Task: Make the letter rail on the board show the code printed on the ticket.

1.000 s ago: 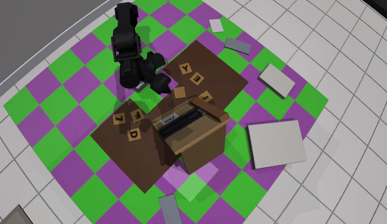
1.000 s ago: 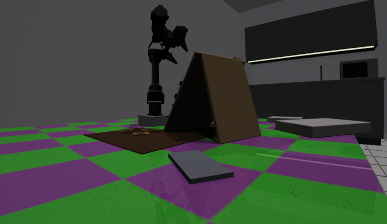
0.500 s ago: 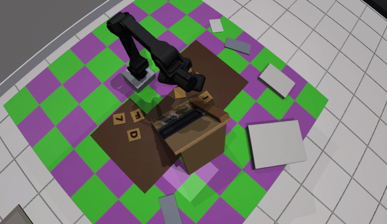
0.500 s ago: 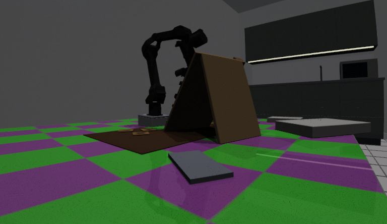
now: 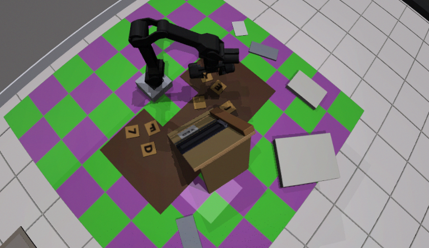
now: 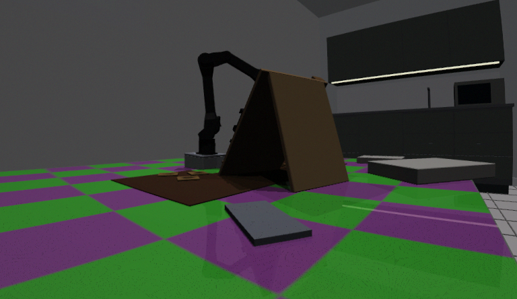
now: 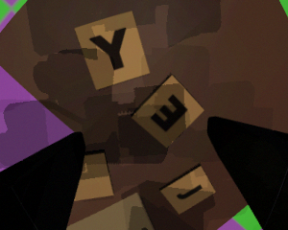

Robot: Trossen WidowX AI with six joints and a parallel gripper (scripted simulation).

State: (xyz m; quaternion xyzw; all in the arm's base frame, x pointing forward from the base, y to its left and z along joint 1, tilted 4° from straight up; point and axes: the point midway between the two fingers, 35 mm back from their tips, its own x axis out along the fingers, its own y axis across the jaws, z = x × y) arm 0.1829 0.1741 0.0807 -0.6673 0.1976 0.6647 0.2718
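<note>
Now: gripper tip 5 cm past the letter tile, 2 cm to the right of it and 9 cm above it. Also, from my gripper tip: brown mat: 2 cm ahead, 18 cm to the right, 9 cm below; pale card: 11 cm behind, 37 cm to the left, 9 cm below; white ticket: 10 cm ahead, 25 cm to the right, 1 cm below.
</note>
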